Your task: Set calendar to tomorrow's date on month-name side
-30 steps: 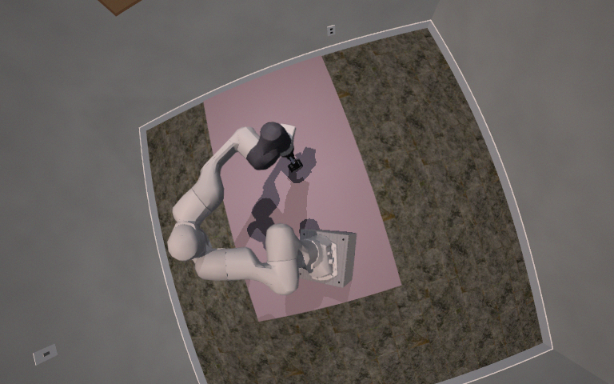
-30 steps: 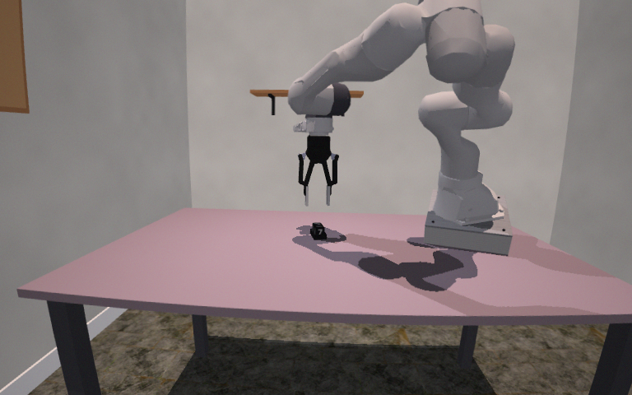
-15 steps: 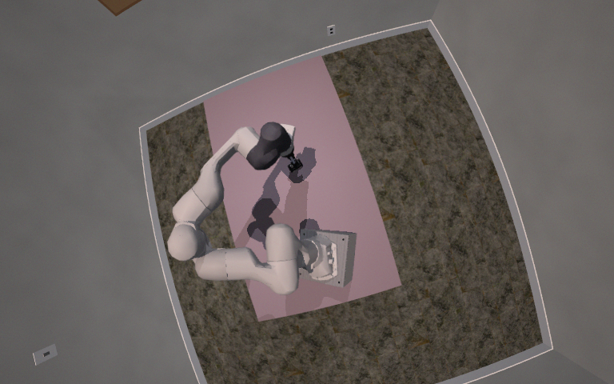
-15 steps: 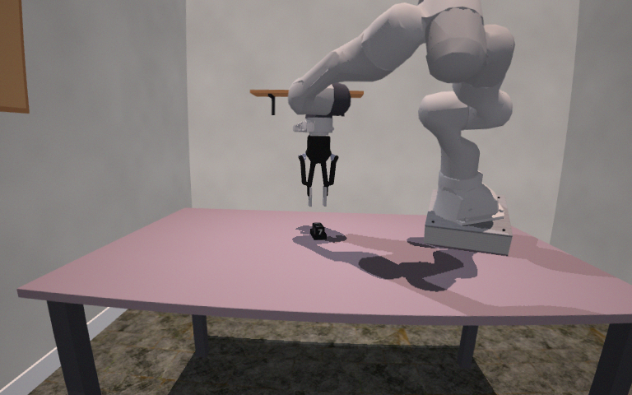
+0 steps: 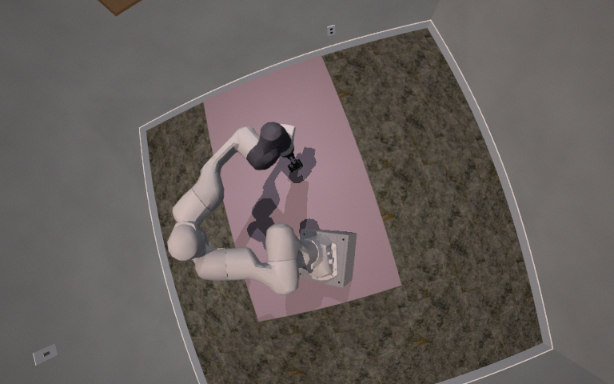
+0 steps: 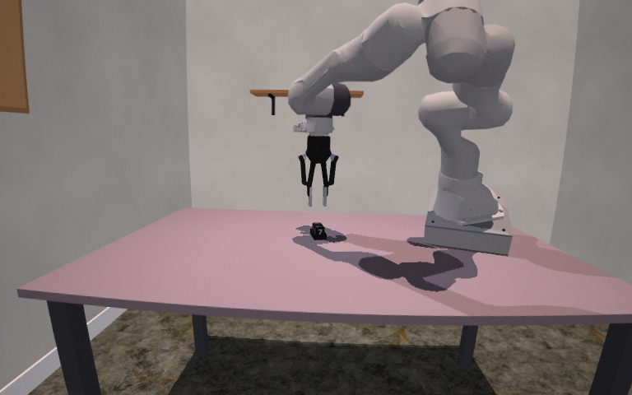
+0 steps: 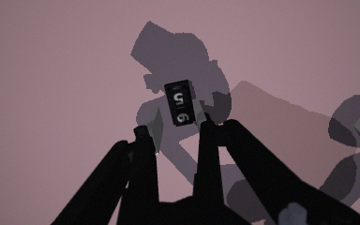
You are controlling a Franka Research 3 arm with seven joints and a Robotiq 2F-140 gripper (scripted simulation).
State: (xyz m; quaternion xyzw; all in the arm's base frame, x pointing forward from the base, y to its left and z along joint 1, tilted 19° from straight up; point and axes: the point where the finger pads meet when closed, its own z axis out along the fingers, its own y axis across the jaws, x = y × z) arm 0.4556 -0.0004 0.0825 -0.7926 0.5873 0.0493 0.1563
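My gripper is now 11 cm above the black digit cube. Also, from my hand: black calendar tray 1 cm behind, 1 cm to the left, 12 cm below.
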